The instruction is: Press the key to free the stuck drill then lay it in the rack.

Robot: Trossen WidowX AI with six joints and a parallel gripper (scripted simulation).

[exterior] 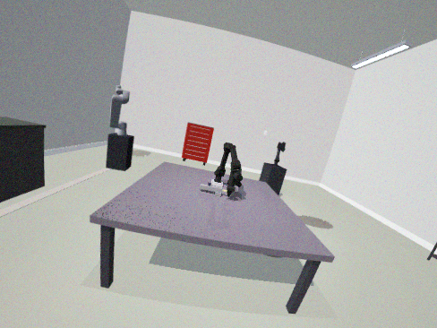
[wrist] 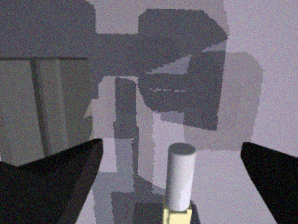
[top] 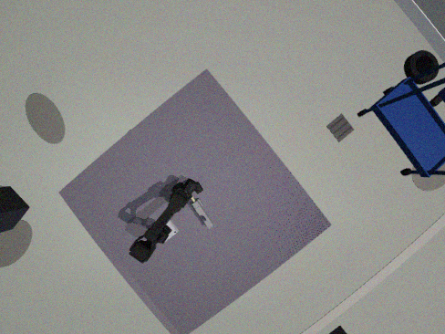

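Right now the drill is 1 cm behind my gripper tip, 5 cm to the right of it and 3 cm above it. From my gripper tip the other things lie so: grey rack 7 cm behind, 4 cm to the left; then dark blue key 5 cm behind, 17 cm to the right, 3 cm above.
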